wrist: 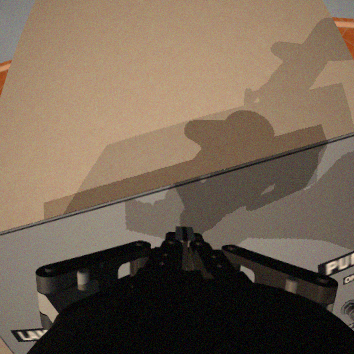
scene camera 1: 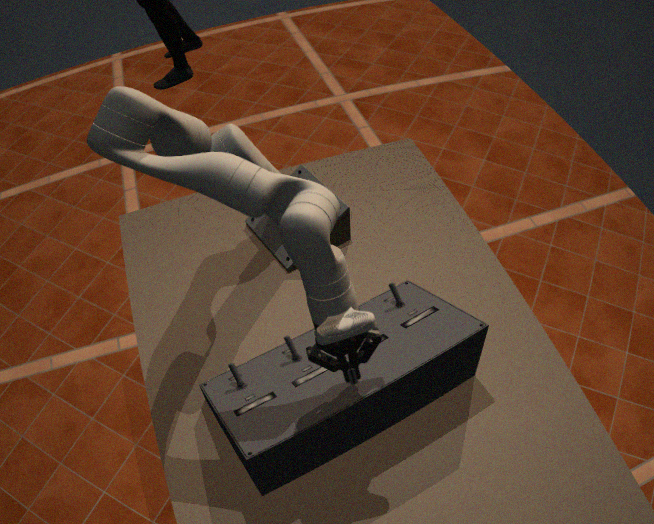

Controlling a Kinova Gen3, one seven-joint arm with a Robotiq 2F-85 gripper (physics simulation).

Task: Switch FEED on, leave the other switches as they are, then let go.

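Places are measured from the arm's base along level axes (x ahead, y left, z up), in centimetres.
Pixels of known places: gripper, fingertip midpoint: (wrist: 182,237) (scene camera 1: 353,380).
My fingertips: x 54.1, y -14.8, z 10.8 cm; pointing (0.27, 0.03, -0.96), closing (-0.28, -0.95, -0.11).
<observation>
For each thing: its top centre in the pictures, then the offset to it from my fingertips. "spot": a spot on its surface instead. Level surfaces: height alone.
- dark switch box, surface spot: (wrist: 30,250) (scene camera 1: 428,350) spot: dx +1.8, dy +14.6, dz -0.1 cm
- left end, surface spot: (scene camera 1: 235,376) spot: dx -14.9, dy -16.7, dz -5.6 cm
- cut-off PUMP label, surface spot: (wrist: 341,263) spot: dx -7.3, dy -15.0, dz -4.7 cm
- partly covered label, top centre: (wrist: 36,336) (scene camera 1: 419,315) dx -7.9, dy +19.7, dz -4.2 cm
- table, surface height: dz -17.1 cm
The dark switch box (scene camera 1: 436,349) (wrist: 30,250) stands on the table. In the scene view three upright levers show: one at the left end (scene camera 1: 235,376), another (scene camera 1: 290,348) to its right, and a third (scene camera 1: 396,294) near the far right end. The stretch between the last two is partly hidden by the arm and gripper. No FEED label can be read. In the wrist view a cut-off PUMP label (wrist: 341,263) is at the right edge, and a partly covered label (wrist: 31,335) is at lower left. My gripper (scene camera 1: 353,377) (wrist: 182,237) is shut and empty, fingertips over the box's front part.
The table (scene camera 1: 436,207) (wrist: 150,75) extends around the box. The arm's base (scene camera 1: 341,226) stands behind the box. Light slots (scene camera 1: 255,403) (scene camera 1: 419,317) lie in the panel in front of levers. A person's dark legs (scene camera 1: 177,54) show on the tiled floor at the back.
</observation>
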